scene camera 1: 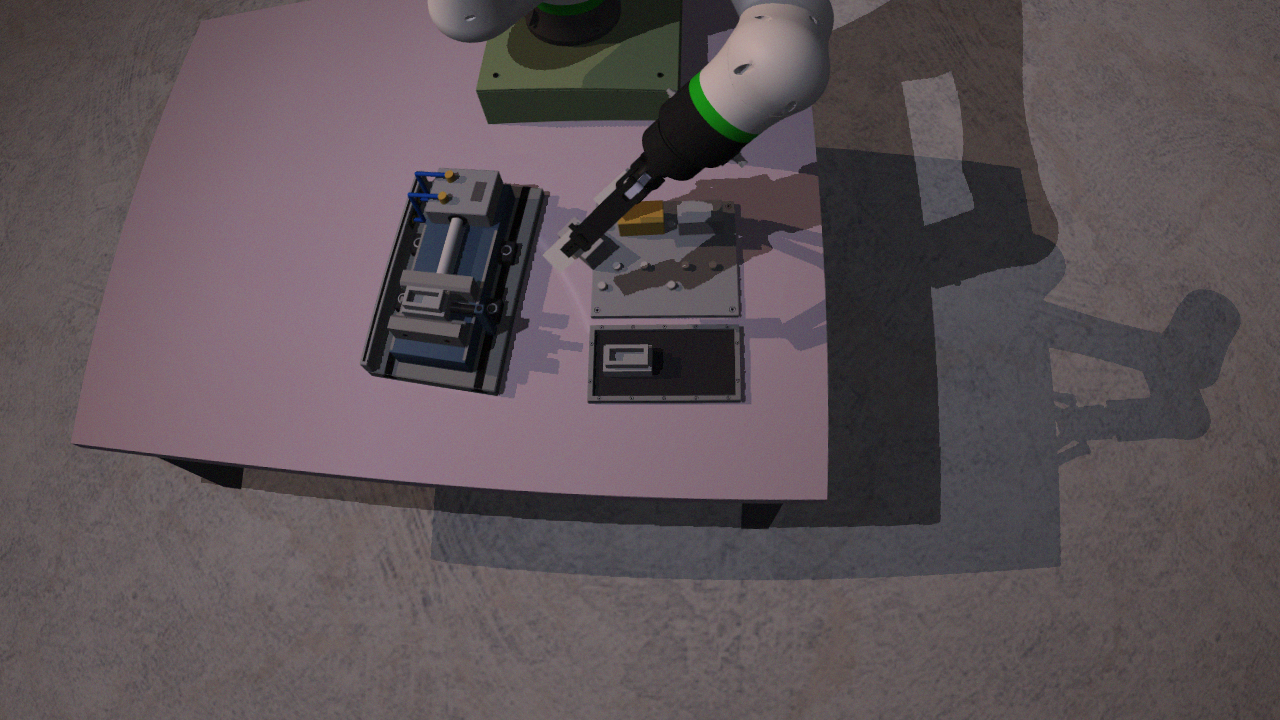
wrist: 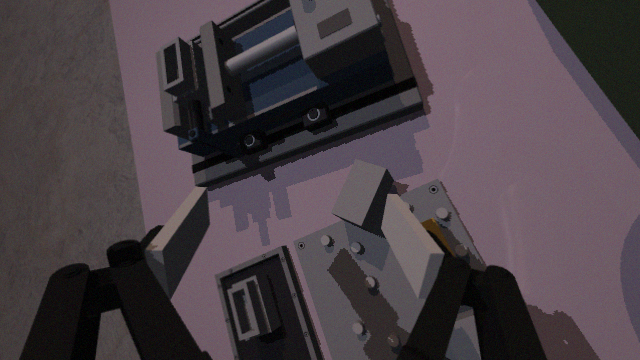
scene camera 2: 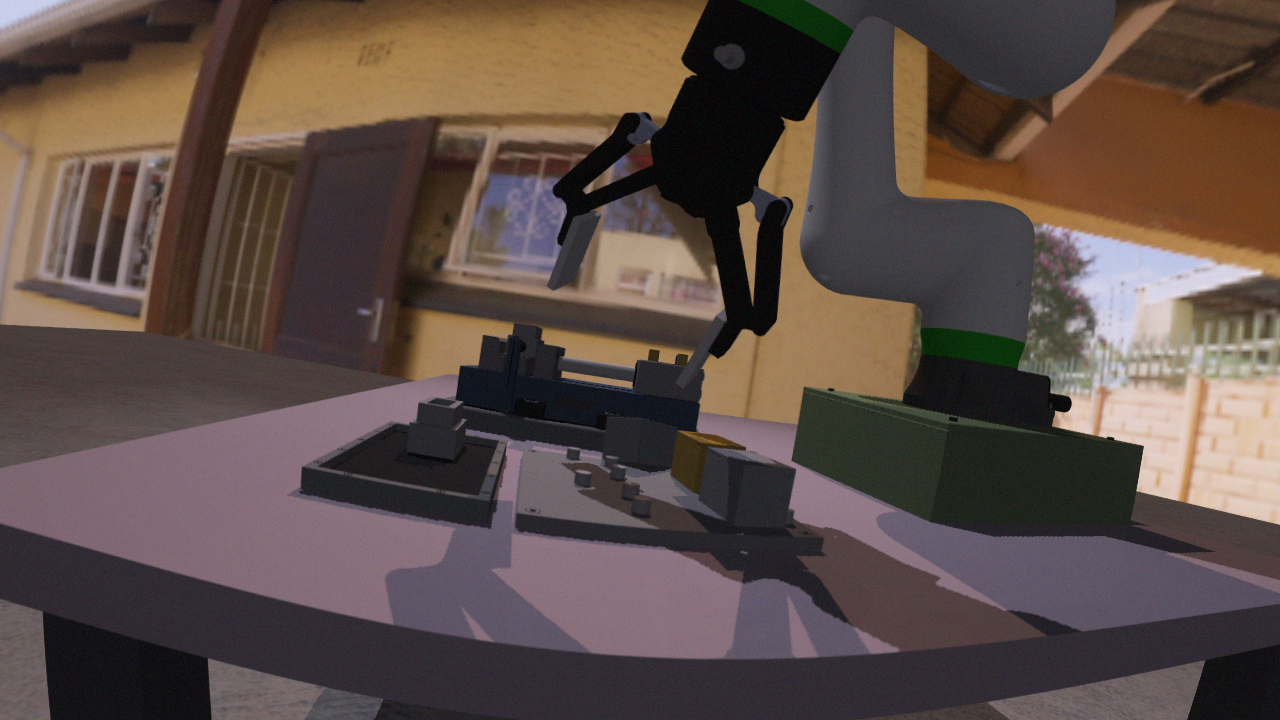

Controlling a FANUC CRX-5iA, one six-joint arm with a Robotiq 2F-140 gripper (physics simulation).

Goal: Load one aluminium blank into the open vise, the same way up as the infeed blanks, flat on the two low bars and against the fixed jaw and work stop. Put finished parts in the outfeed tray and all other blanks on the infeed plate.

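Seen in the pictures: gripper, between the fingertips: (wrist: 299,209) (scene camera 2: 621,328); arm's base, origin of its link: (scene camera 1: 572,12) (scene camera 2: 960,412).
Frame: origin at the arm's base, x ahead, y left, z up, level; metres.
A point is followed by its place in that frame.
My gripper (scene camera 1: 572,248) @(x 0.404, y 0.097, z 0.026 m) (scene camera 2: 619,335) @(x 0.404, y 0.097, z 0.026 m) (wrist: 299,209) @(x 0.404, y 0.097, z 0.026 m) is open and empty, above the gap between vise and infeed plate. A grey blank (scene camera 2: 631,441) @(x 0.383, y 0.116, z -0.063 m) (wrist: 359,192) @(x 0.373, y 0.084, z -0.049 m) sits askew at the vise-side edge of the infeed plate (scene camera 1: 626,302) @(x 0.444, y 0.154, z -0.083 m) (scene camera 2: 572,514) @(x 0.415, y 0.285, z -0.083 m) (wrist: 325,285) @(x 0.441, y 0.165, z -0.083 m), near one finger in the wrist view; the gripper partly hides it in scene camera 1. A yellow-orange block (scene camera 1: 641,217) @(x 0.335, y 0.158, z -0.047 m) (scene camera 2: 688,461) @(x 0.342, y 0.167, z -0.065 m) and another grey blank (scene camera 1: 695,217) @(x 0.326, y 0.229, z -0.047 m) (scene camera 2: 747,488) @(x 0.322, y 0.265, z -0.060 m) stand at the plate's robot-side end. A pocketed part (scene camera 1: 423,301) @(x 0.511, y -0.087, z 0.010 m) (wrist: 176,65) @(x 0.518, y -0.094, z 0.010 m) sits between the jaws of the vise (scene camera 1: 429,351) @(x 0.562, y -0.077, z -0.031 m) (scene camera 2: 572,398) @(x 0.444, y -0.024, z -0.046 m) (wrist: 280,90) @(x 0.423, y -0.042, z -0.031 m). Its seating is hidden.
The outfeed tray (scene camera 1: 666,400) @(x 0.568, y 0.225, z -0.079 m) (scene camera 2: 393,503) @(x 0.504, y 0.309, z -0.089 m) (wrist: 300,314) @(x 0.475, y 0.188, z -0.079 m) holds a pocketed finished part (scene camera 1: 626,368) @(x 0.538, y 0.171, z -0.064 m) (scene camera 2: 435,438) @(x 0.518, y 0.200, z -0.072 m) beside the infeed plate. Several short pins stand up from the plate. The green robot base (scene camera 1: 572,102) @(x 0.155, y 0.028, z -0.041 m) (scene camera 2: 966,465) @(x 0.111, y 0.178, z -0.043 m) stands behind. Blue hoses (scene camera 1: 420,195) @(x 0.364, y -0.132, z 0.018 m) rise at the vise's rear.
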